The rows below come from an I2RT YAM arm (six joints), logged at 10 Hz.
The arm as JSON. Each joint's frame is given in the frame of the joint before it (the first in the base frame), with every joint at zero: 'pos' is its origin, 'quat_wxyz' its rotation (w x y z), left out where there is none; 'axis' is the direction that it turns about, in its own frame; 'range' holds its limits. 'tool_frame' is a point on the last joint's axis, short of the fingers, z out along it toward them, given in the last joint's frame.
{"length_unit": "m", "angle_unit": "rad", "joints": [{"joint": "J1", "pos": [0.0, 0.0, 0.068], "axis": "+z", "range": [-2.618, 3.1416]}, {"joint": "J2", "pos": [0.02, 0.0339, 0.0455], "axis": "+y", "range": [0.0, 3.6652]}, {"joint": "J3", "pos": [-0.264, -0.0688, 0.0], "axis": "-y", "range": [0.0, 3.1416]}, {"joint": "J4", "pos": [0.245, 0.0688, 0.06], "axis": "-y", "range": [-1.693, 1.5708]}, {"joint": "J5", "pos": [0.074, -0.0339, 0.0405], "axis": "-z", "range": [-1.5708, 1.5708]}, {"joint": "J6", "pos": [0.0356, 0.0, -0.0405], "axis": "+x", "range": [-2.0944, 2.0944]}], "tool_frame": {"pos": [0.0, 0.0, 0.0], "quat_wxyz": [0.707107, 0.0, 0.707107, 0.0]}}
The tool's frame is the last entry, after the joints.
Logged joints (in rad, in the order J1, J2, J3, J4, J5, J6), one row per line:
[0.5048 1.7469 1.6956 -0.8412 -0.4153 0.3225]
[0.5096 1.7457 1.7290 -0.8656 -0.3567 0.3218]
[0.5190 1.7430 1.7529 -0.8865 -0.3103 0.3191]
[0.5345 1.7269 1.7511 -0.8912 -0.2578 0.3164]
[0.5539 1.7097 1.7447 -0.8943 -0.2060 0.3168]
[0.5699 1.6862 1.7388 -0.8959 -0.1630 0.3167]
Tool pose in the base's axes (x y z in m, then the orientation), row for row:
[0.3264 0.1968 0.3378 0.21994 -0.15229 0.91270 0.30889]
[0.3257 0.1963 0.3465 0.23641 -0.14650 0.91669 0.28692]
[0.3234 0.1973 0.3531 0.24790 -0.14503 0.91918 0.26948]
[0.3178 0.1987 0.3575 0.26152 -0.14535 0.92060 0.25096]
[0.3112 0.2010 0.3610 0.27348 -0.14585 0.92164 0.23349]
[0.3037 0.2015 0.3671 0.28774 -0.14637 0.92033 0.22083]
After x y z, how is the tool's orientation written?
As a quaternion, w x y z.
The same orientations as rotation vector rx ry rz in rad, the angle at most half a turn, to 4 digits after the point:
[-0.4212 2.5244 0.8543]
[-0.4017 2.5136 0.7867]
[-0.3953 2.5054 0.7345]
[-0.3934 2.4917 0.6792]
[-0.3924 2.4793 0.6281]
[-0.3909 2.4580 0.5898]

